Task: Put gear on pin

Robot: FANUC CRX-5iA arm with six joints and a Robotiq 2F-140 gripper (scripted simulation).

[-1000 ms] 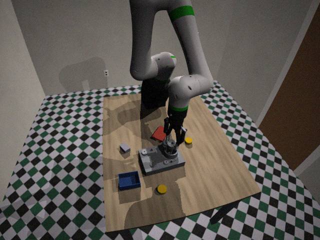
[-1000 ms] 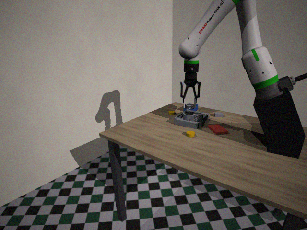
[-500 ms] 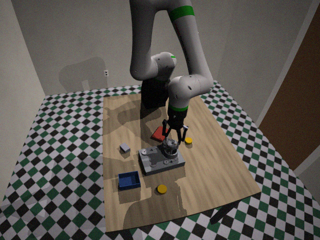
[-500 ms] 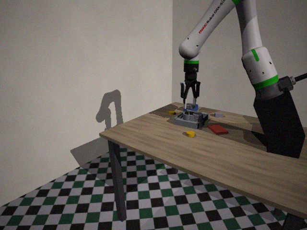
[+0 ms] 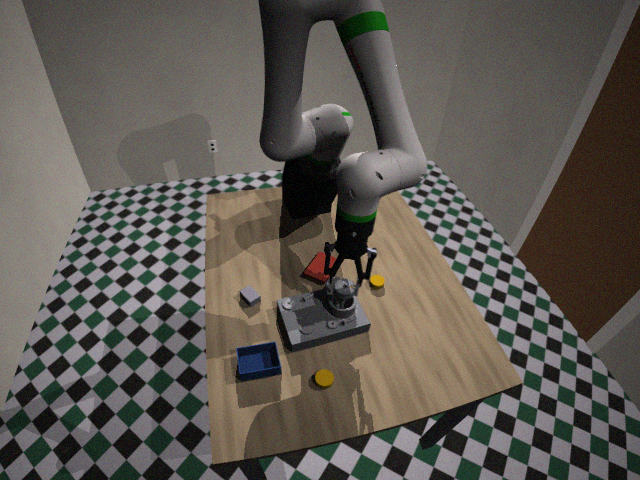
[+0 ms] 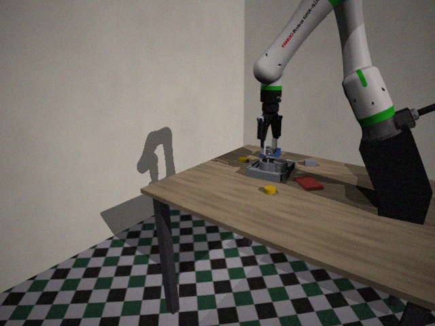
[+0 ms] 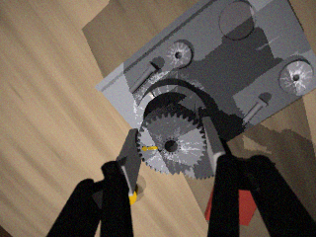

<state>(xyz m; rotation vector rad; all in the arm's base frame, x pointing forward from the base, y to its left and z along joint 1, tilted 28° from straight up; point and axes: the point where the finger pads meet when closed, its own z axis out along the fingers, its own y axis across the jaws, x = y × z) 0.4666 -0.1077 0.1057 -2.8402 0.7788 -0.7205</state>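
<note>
Now: the gear 20 mm below my hand. Also, from my hand: small grey block 160 mm behind, 240 mm to the right, 130 mm below; red block 200 mm behind, 30 mm to the left, 140 mm below; grey bolt 70 mm behind, 80 mm to the right, 100 mm below.
</note>
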